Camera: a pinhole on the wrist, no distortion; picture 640 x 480 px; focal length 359.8 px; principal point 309.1 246.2 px. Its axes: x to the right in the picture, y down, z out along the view. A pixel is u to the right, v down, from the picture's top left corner.
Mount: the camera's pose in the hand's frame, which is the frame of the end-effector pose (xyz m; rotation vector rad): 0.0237 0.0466 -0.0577 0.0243 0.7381 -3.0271
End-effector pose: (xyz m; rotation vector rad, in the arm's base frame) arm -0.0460 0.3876 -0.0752 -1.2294 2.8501 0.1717
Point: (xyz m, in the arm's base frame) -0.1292 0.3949 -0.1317
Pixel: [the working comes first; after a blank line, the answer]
In the camera's frame: -0.0351 -0.0646 0.0961

177.8 4.2
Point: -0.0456 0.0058 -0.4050
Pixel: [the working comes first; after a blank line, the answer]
In the camera's frame: -0.2764 0.1490 0.4555

90.7 363.9
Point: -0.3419 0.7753 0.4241
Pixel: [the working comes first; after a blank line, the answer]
In the camera's frame: 0.1358 -0.2475 -0.5644

behind the camera
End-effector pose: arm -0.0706 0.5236 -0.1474 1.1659 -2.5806 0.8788
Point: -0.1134 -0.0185 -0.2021
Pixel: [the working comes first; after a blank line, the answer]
In the camera's frame: -0.3271 0.0607 0.4896

68.7 290.8
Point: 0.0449 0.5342 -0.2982
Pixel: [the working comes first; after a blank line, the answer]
In the camera's frame: 0.1638 -0.0367 0.1908

618.1 177.0
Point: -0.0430 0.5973 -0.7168
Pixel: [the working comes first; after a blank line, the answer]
In the camera's frame: 0.2923 -0.4273 0.3244

outside the picture
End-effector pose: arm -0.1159 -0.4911 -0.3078 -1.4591 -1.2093 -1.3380
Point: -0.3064 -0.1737 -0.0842
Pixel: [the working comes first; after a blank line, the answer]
In the camera's frame: -0.2418 0.1321 0.3935

88.0 367.0
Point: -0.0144 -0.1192 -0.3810
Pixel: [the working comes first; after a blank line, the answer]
In the camera's frame: 0.0412 -0.1774 0.4149

344.8 92.3
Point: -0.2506 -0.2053 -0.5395
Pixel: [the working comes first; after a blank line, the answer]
In the camera's frame: 0.2127 0.0653 0.4121

494.8 303.2
